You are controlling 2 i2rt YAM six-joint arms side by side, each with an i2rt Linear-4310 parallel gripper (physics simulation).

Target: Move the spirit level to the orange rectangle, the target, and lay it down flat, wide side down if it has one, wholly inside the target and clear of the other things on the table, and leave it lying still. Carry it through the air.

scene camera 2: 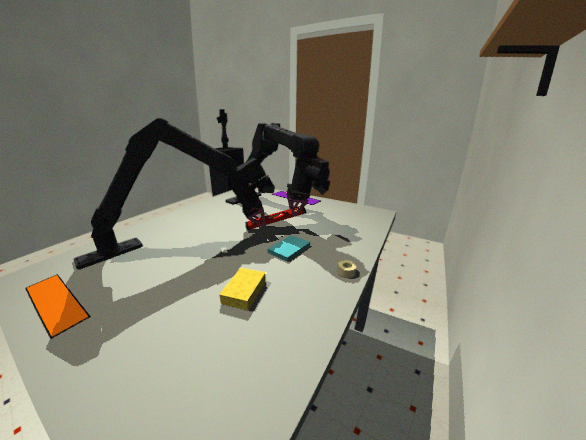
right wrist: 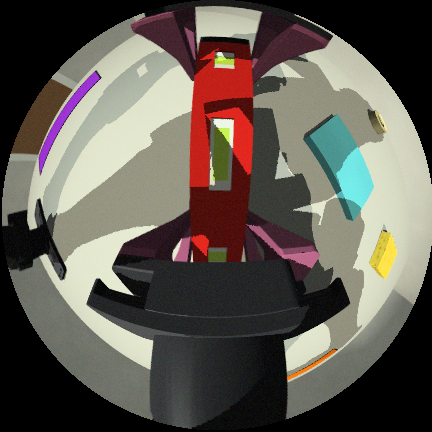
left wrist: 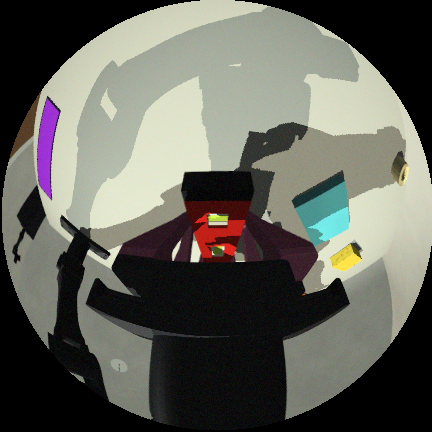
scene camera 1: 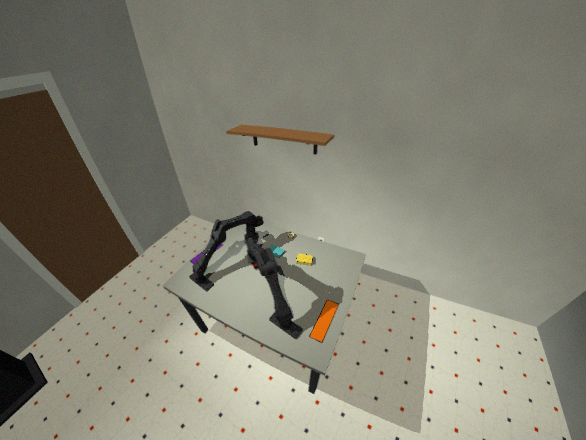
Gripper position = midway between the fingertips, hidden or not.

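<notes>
There's my left gripper (left wrist: pixel 217 214), and I can see that same left gripper (right wrist: pixel 222 76) from the other wrist too. My right gripper (right wrist: pixel 217 214) is in view as well. And I can see a teal block (right wrist: pixel 331 143), with the block (left wrist: pixel 323 210) showing from the other wrist besides.
</notes>
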